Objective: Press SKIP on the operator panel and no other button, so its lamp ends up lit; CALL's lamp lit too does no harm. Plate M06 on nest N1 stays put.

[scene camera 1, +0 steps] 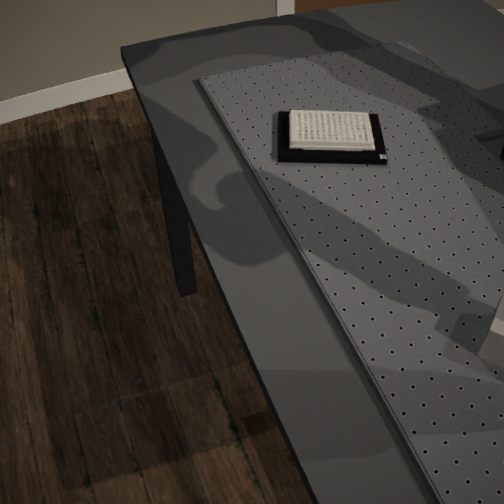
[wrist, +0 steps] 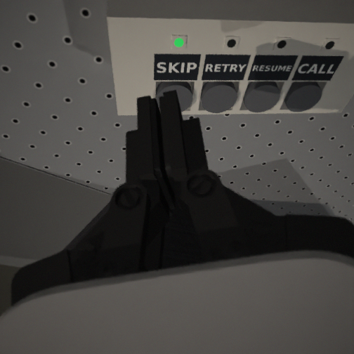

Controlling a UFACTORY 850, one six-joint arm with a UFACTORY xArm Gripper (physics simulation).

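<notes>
The operator panel [wrist: 135,60] is a pale plate at the top of the wrist view, with four dark round buttons under their labels. The SKIP button [wrist: 177,95] is at the left, partly hidden by the fingertips. The lamp above SKIP [wrist: 179,43] is lit green. The lamps above RETRY [wrist: 231,43], RESUME [wrist: 282,44] and CALL [wrist: 330,45] are dark. My gripper [wrist: 164,118] is shut and empty, its tips over the lower left part of the SKIP button; contact cannot be told. Plate M06 [scene camera 1: 332,129] lies flat on the black nest N1 [scene camera 1: 330,156] in the scene view.
The RETRY button [wrist: 219,97], RESUME button [wrist: 261,98] and CALL button [wrist: 303,97] stand in a row right of SKIP. A perforated board [scene camera 1: 420,200] lies on the grey table [scene camera 1: 280,330]. The panel's pale edge shows at the right of the scene view.
</notes>
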